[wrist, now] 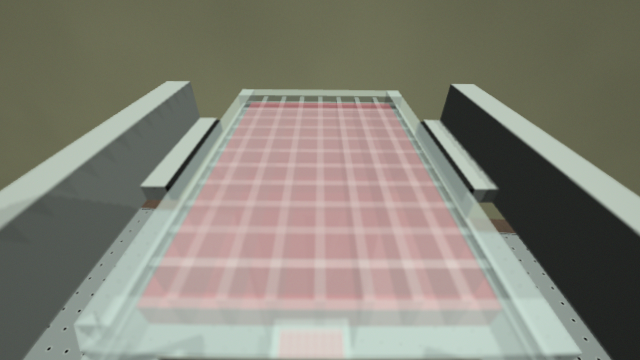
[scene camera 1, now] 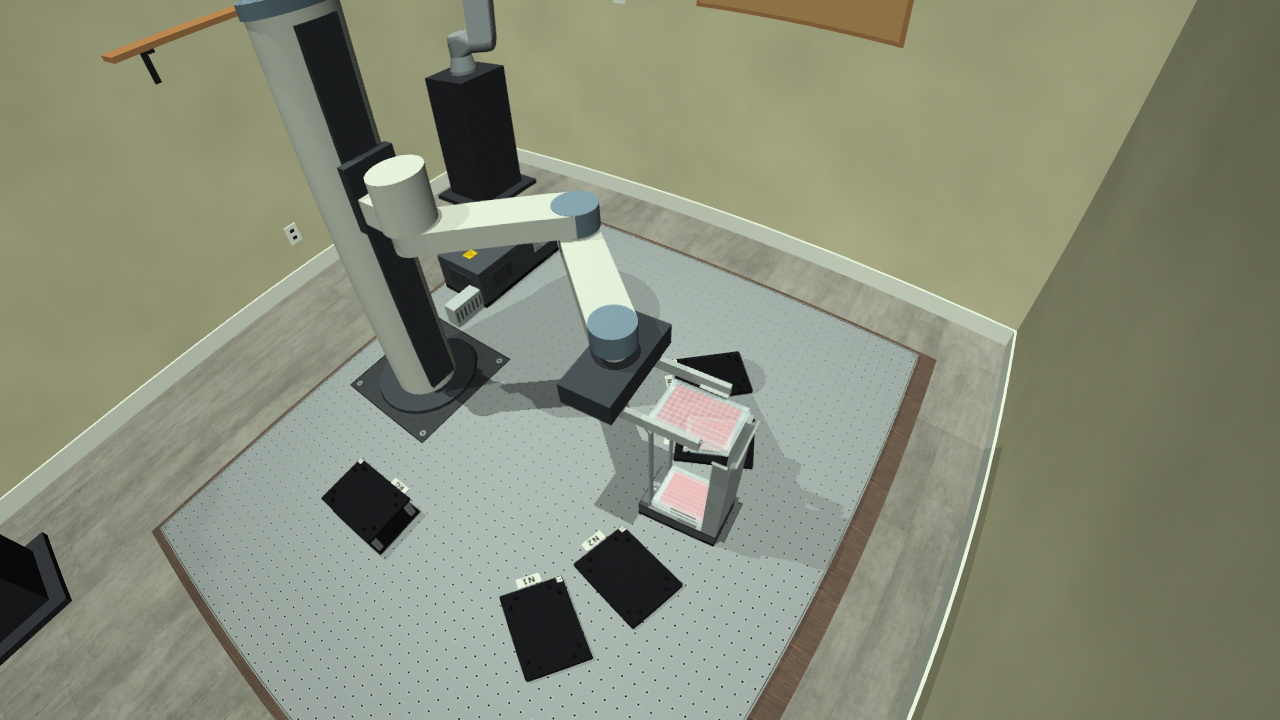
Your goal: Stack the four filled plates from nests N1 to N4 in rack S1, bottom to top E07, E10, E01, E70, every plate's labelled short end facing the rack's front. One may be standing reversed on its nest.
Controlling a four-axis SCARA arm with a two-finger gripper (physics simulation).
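Places are measured from the arm's base along level axes (x right, y back, z down), in centimetres.
Pixels of known places: gripper, fingertip midpoint: (wrist: 320, 107) (scene camera 1: 715, 417); arm's base, link origin: (scene camera 1: 429, 375).
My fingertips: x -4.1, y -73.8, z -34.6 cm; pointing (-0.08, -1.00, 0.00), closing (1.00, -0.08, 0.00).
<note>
For each thing: its middle in the pictures, then the offset to it from my fingertips. "spot": a spot on its surface instead. Level surfaces: height alone.
- held plate, body centre: (wrist: 320, 166) (scene camera 1: 699, 415) dx +0.2, dy +2.5, dz +1.2 cm
- rack S1, body centre: (scene camera 1: 692, 472) dx -0.4, dy +2.8, dz +18.7 cm
- pink filled plate, body centre: (scene camera 1: 692, 496) dx -0.5, dy +2.2, dz +27.1 cm
- Nest N1, body centre: (scene camera 1: 544, 626) dx +33.8, dy +10.9, dz +32.2 cm
- nest N2, body centre: (scene camera 1: 627, 574) dx +17.3, dy +4.7, dz +32.2 cm
- black nest, surface spot: (scene camera 1: 750, 454) spot: dx -17.7, dy -1.6, dz +32.1 cm
- black block with a white tag, body centre: (scene camera 1: 369, 504) dx +37.4, dy +54.6, dz +29.8 cm
- perforated table, surface height: dz +33.3 cm
- dark box, surface spot: (scene camera 1: 501, 273) spot: dx -28.3, dy +77.3, dz +26.6 cm
My gripper (scene camera 1: 714, 418) (wrist: 320, 107) is shut on a filled plate, its pads against the long sides. The held plate (scene camera 1: 698, 413) (wrist: 320, 215), clear with a pink grid, is level, high above rack S1 (scene camera 1: 723, 501). Another pink filled plate (scene camera 1: 684, 495) lies low in the rack; how many lie stacked there I cannot tell. Nest N1 (scene camera 1: 546, 629) and nest N2 (scene camera 1: 628, 577) are bare. A black nest (scene camera 1: 750, 454) behind the rack is mostly hidden. In the wrist view, a small pink patch (wrist: 311, 345) shows through the held plate's near end. Plate codes are not readable.
Another black nest (scene camera 1: 740, 368) stands farther back, partly hidden by a finger. A black block with a white tag (scene camera 1: 366, 501) stands on the left of the perforated table (scene camera 1: 447, 555). The arm's column (scene camera 1: 358, 205) stands at the back left, with a dark box (scene camera 1: 501, 273) behind it.
</note>
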